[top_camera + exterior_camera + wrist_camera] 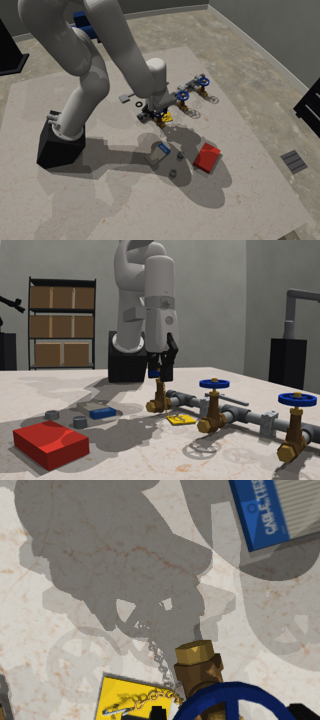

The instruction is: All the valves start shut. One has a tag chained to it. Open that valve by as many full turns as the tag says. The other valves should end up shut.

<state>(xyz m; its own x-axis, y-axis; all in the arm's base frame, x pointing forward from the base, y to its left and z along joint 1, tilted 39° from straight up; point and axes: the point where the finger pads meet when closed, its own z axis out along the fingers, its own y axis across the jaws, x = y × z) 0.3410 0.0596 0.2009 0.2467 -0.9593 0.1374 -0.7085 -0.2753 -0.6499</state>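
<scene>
The yellow tag is 60 mm ahead of my hand, 50 mm to the left of it and 100 mm below it. From my hand the other things lie so: grey paddle (130 mm behind, 230 mm to the left, 100 mm below); then blue-labelled grey pack (30 mm behind, 160 mm to the right, 100 mm below); then grey nut (20 mm ahead, 260 mm to the right, 100 mm below).
</scene>
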